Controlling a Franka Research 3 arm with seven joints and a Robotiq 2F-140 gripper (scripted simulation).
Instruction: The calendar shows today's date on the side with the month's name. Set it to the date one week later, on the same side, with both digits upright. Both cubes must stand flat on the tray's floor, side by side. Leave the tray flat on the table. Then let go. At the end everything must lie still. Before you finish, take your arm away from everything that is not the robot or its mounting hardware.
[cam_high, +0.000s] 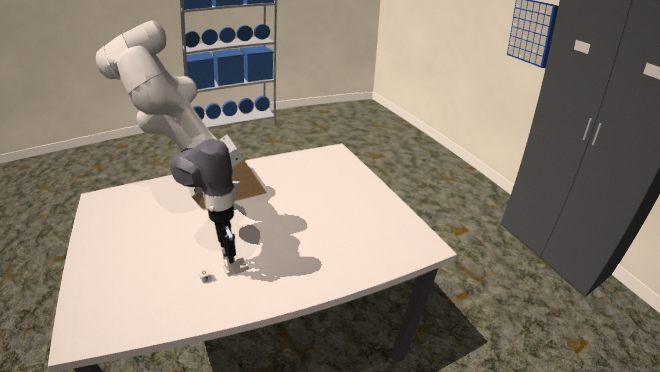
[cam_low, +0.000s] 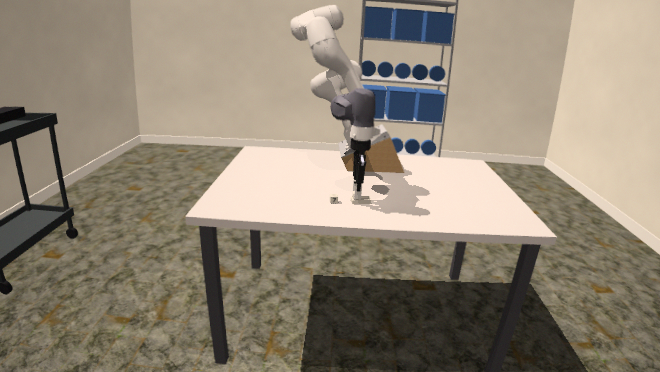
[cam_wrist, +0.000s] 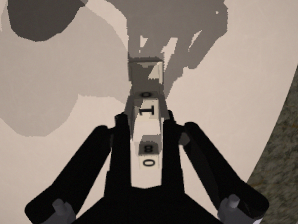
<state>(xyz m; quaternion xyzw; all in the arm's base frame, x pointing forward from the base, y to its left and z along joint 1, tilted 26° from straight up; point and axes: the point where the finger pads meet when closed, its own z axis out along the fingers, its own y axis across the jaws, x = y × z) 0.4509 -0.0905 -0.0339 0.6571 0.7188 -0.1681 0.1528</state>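
My gripper is now 3 cm above the cube. Round my hand: grey tray: 2 cm to the left, 4 cm below.
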